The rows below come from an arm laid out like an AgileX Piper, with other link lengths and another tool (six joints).
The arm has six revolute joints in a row. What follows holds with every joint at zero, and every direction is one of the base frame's.
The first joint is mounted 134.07 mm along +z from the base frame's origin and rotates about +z.
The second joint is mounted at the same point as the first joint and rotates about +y.
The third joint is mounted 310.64 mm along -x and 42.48 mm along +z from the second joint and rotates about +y.
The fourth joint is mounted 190.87 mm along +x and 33.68 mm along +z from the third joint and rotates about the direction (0.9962, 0, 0.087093).
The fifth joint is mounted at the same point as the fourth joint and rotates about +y.
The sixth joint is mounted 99.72 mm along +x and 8.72 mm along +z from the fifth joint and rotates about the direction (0.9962, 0, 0.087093).
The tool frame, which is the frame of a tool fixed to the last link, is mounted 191.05 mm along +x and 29 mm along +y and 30.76 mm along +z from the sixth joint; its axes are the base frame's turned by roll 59.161, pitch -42.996 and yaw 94.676 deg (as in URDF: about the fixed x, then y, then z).
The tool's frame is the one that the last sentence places.
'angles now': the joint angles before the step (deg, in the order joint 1, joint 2, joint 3, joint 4, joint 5, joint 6). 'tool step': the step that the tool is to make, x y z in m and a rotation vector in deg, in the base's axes. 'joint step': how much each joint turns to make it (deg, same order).
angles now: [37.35 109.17 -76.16 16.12 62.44 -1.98]
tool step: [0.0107 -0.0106 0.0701 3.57 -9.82 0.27]
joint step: [-0.01 -11.50 -2.33 -3.87 3.53 1.97]
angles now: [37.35 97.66 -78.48 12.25 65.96 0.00]
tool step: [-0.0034 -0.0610 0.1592 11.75 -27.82 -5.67]
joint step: [-0.01 -30.38 1.36 -9.99 -0.99 6.02]
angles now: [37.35 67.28 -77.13 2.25 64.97 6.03]
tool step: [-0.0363 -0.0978 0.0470 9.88 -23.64 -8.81]
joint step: [0.01 -31.54 21.53 -13.68 -14.29 8.50]
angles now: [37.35 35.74 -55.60 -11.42 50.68 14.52]
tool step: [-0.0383 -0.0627 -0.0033 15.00 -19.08 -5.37]
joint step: [0.02 -29.47 24.13 -13.99 -16.54 15.76]
